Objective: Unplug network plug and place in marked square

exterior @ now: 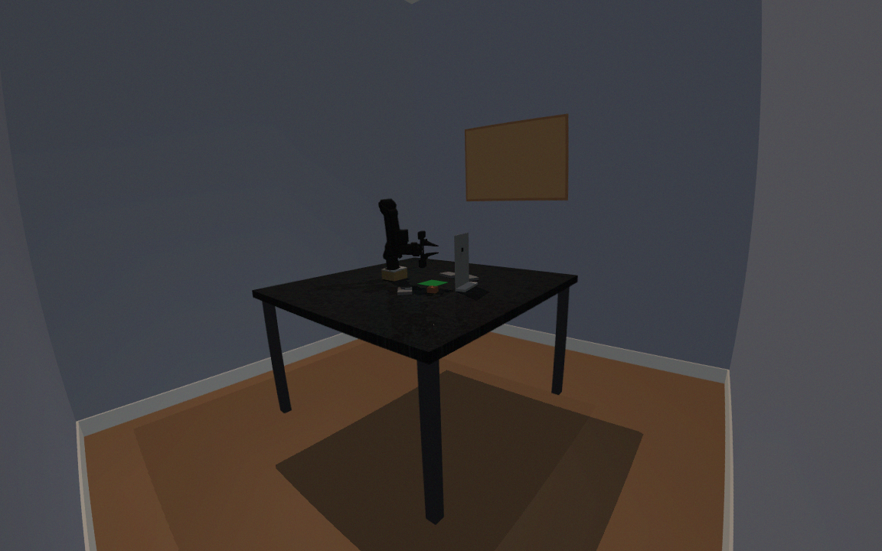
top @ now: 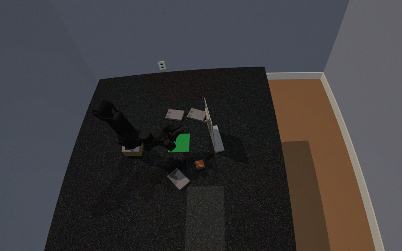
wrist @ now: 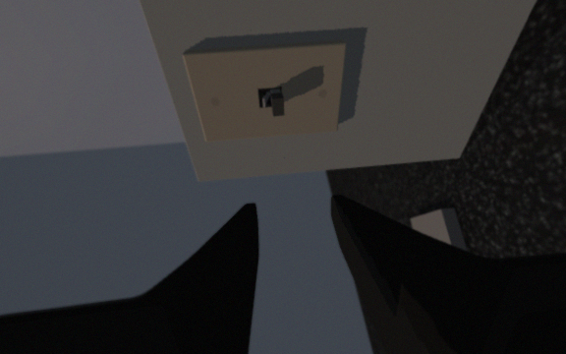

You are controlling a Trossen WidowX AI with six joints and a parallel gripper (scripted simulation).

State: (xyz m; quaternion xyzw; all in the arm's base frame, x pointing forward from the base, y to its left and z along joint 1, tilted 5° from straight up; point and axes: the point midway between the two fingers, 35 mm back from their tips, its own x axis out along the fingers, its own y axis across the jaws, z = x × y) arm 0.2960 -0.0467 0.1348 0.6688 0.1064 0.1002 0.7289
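My gripper tip is now 12 cm short of the grey network plug. From my gripper tip the other things lie so: upright panel: 14 cm ahead, 7 cm below; then green marked square: 19 cm below, 6 cm behind, 3 cm to the left; then orange block: 18 cm below, 14 cm to the right, 4 cm ahead.
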